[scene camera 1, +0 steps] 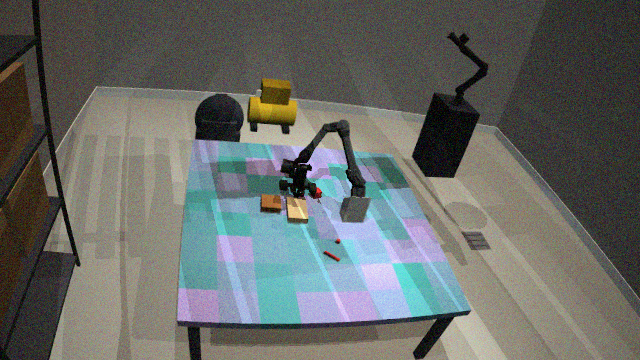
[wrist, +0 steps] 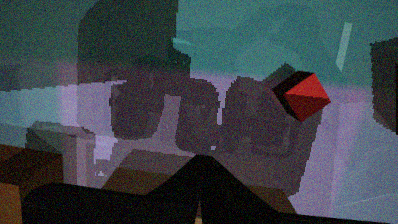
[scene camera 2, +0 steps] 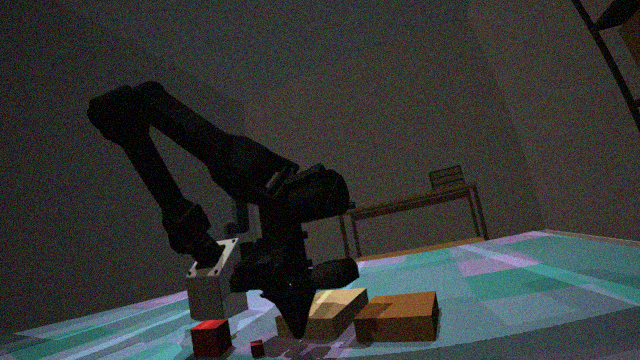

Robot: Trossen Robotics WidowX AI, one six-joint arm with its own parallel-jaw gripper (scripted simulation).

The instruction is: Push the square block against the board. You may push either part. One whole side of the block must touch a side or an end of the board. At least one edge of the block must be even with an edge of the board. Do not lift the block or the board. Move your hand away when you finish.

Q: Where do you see a board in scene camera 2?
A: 332, 311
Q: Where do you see a small red piece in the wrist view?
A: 301, 94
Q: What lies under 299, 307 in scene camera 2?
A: My gripper.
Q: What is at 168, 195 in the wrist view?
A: My gripper.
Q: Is my gripper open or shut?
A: Shut.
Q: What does my gripper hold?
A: Nothing.
